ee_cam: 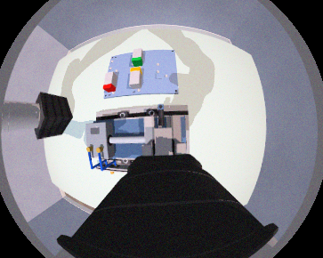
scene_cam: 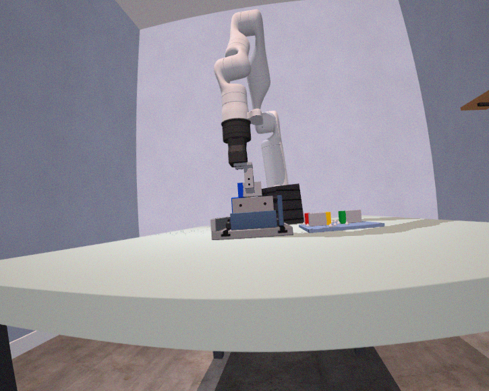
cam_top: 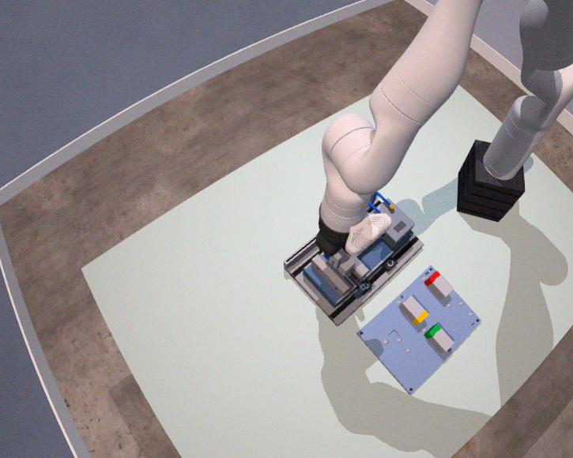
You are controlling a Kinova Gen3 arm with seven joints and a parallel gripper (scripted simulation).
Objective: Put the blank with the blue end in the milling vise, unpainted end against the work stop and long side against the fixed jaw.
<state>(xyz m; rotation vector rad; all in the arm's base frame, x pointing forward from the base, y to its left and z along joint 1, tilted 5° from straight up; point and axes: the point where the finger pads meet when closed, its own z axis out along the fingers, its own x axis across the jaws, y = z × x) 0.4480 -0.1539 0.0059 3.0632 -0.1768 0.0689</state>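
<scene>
Right now my hand is 2 cm above the blank with blue end. From my hand the other things lie so: vise: 10 cm below, 7 cm behind, 1 cm to the left; then blank with yellow end: 20 cm to the left, 11 cm below, 5 cm behind; then fixed jaw: 6 cm below, 3 cm ahead.
</scene>
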